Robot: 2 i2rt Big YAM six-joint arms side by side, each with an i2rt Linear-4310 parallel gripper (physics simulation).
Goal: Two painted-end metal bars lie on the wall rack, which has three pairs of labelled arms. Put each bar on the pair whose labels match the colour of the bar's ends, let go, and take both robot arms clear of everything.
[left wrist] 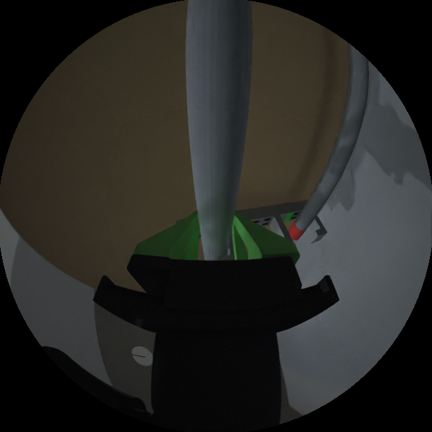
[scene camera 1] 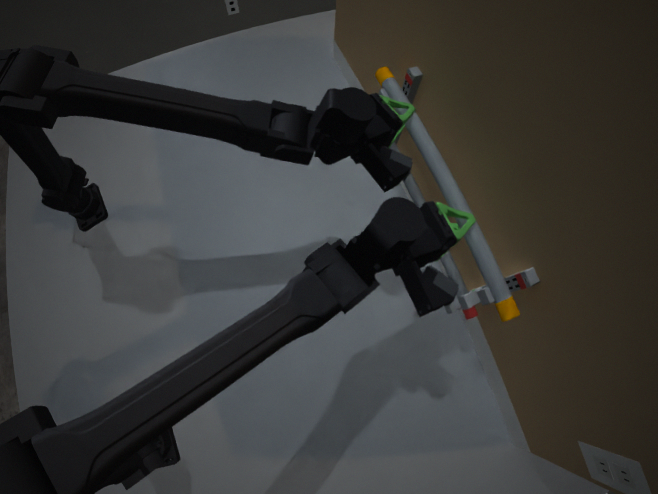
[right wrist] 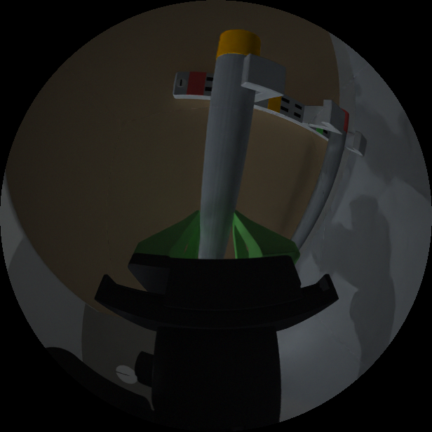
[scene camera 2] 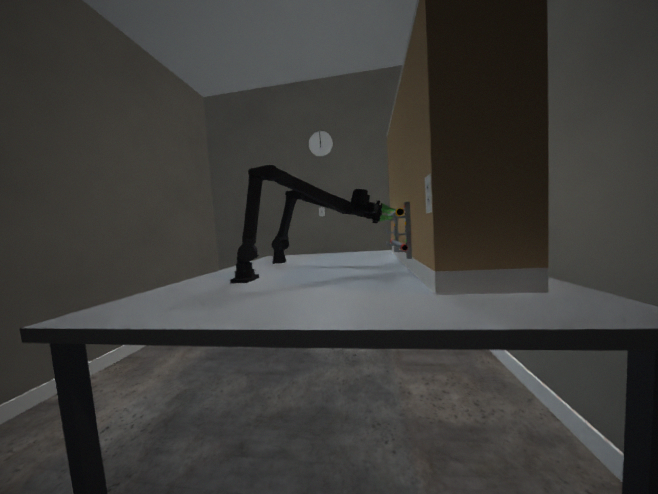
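Pixels of known places: left gripper, fingertip midpoint: (scene camera 1: 409, 112); right gripper, fingertip midpoint: (scene camera 1: 468, 222); left arm's base, origin of the base link: (scene camera 1: 90, 208) (scene camera 2: 279, 262); right arm's base, origin of the base link: (scene camera 1: 157, 439) (scene camera 2: 245, 280).
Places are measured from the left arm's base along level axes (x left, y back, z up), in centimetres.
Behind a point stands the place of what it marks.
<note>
The orange-ended bar (scene camera 1: 436, 165) {x -49.4, y -67.6, z 28.0 cm} (left wrist: 219, 100) (right wrist: 227, 125) lies along the top, red-labelled arms of the wall rack (scene camera 1: 524, 278) {x -72.3, y -66.1, z 30.5 cm} (scene camera 2: 408, 228) {x -74.0, y -66.8, z 19.6 cm} (right wrist: 265, 76). My left gripper (scene camera 1: 406, 112) {x -37.6, y -71.8, z 26.6 cm} (left wrist: 215, 215) is shut on it near the far end in scene camera 1. My right gripper (scene camera 1: 465, 220) {x -60.3, y -66.3, z 26.7 cm} (right wrist: 216, 215) (scene camera 2: 391, 212) {x -60.3, y -66.3, z 26.7 cm} is shut on it nearer the other end. The red-ended bar (scene camera 1: 452, 271) {x -65.9, y -65.7, z 12.5 cm} (left wrist: 350, 120) (right wrist: 327, 172) lies lower and appears to rest on the bottom, green-labelled arms. The middle, orange-labelled arms appear to hold no bar. My left gripper is hidden in scene camera 2.
The tan wall (scene camera 1: 574, 175) {x -63.9, y -70.0, z 45.4 cm} (scene camera 2: 411, 175) {x -80.1, y -66.4, z 40.9 cm} stands directly behind the rack. The white table top (scene camera 1: 255, 202) {x -25.5, y -40.6, z 0.0 cm} (scene camera 2: 318, 313) {x -116.6, y -25.1, z 0.0 cm} lies below both arms. A wall outlet (scene camera 1: 615, 467) {x -103.8, y -61.1, z 30.8 cm} is at the lower right in scene camera 1. My two forearms reach in side by side.
</note>
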